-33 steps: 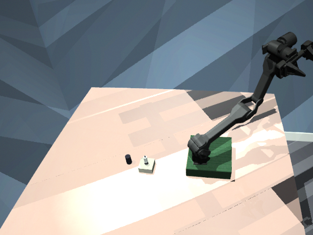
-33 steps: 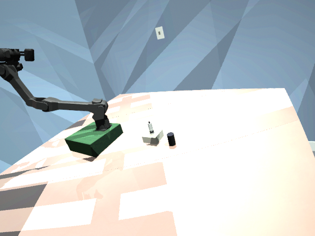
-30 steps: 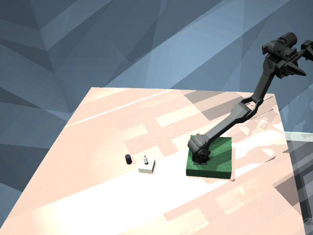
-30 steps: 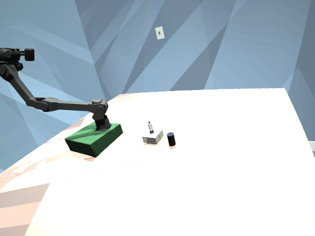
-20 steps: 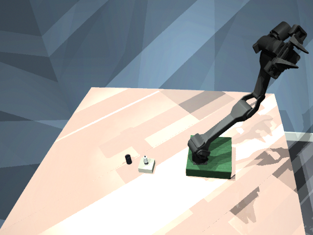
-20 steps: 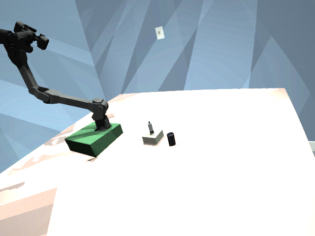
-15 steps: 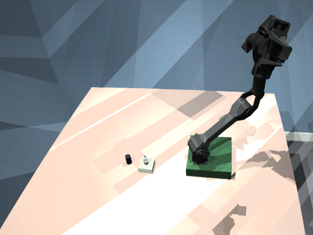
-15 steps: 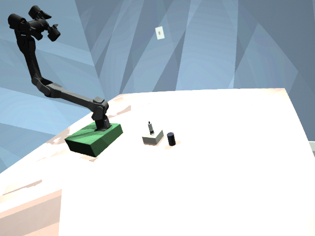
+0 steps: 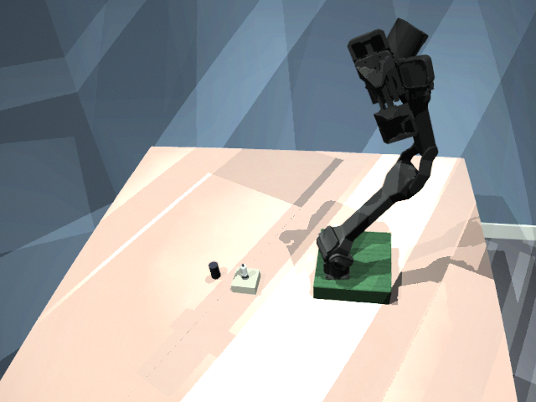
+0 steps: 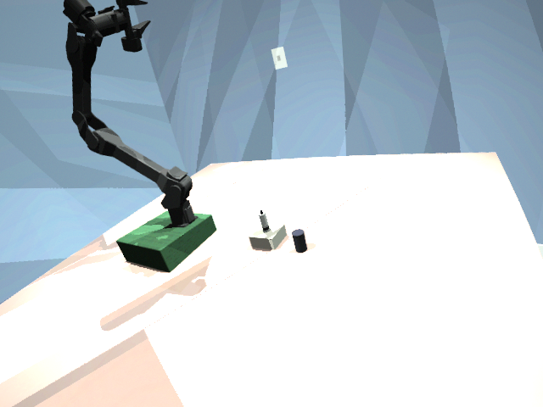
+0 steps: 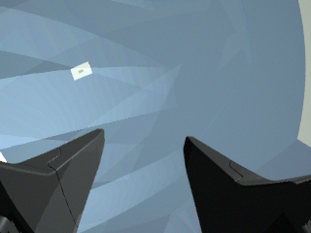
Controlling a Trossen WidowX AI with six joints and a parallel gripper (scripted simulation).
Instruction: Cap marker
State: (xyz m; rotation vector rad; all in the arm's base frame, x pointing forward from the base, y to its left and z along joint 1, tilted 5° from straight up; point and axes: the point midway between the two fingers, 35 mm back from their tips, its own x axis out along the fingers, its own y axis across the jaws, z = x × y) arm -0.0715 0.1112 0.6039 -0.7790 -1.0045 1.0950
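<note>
Right now my gripper tip is 410 mm short of the dark cap, 210 mm to the left of it and 640 mm above it.
</note>
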